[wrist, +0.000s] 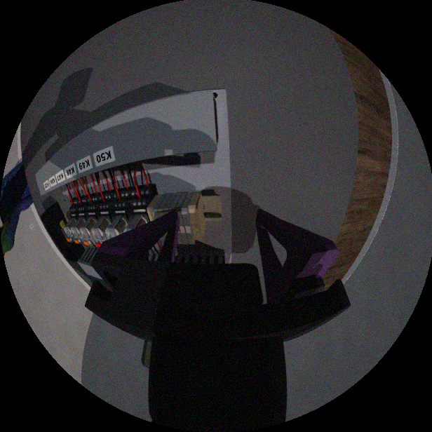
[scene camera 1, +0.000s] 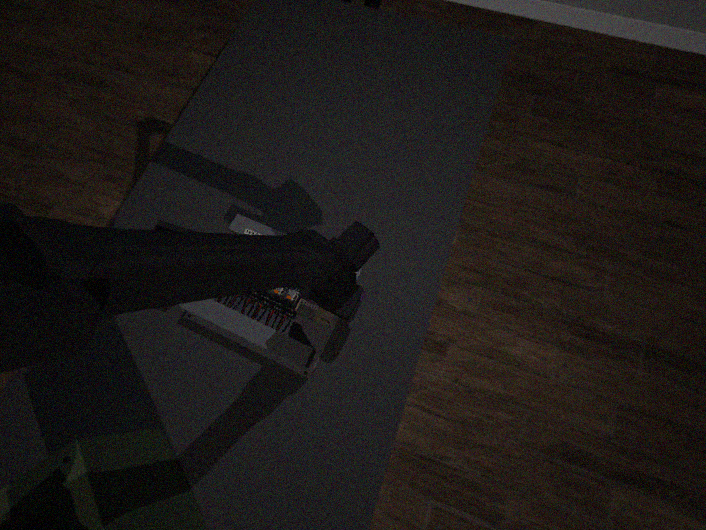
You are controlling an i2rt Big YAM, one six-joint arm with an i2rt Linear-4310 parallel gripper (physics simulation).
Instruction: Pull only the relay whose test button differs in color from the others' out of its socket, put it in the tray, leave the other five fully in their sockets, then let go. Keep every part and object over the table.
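The relays point(wrist: 102, 227) point(scene camera 1: 286, 293) stand in a row in black sockets point(wrist: 112, 204) with red and black wires. In the wrist view several orange test buttons point(wrist: 76, 241) show, and a red one point(wrist: 98, 245) beside them. The left finger covers part of the row, so I cannot count all six. My gripper point(wrist: 217, 215) is open and empty, its purple fingers apart above the panel's end, to the right of the relays. The left finger overlaps the beige terminal blocks in view. In the scene view the arm hides the fingertips. I cannot make out the tray for certain.
The panel point(wrist: 228, 165) carries a grey duct point(wrist: 190, 137) point(scene camera 1: 228, 322) with labels up to K50, and beige terminal blocks point(wrist: 175, 201) at the row's end. A pale labelled piece point(scene camera 1: 246, 223) shows behind the arm point(scene camera 1: 199, 259). The grey table point(scene camera 1: 399, 142) ends at wood flooring.
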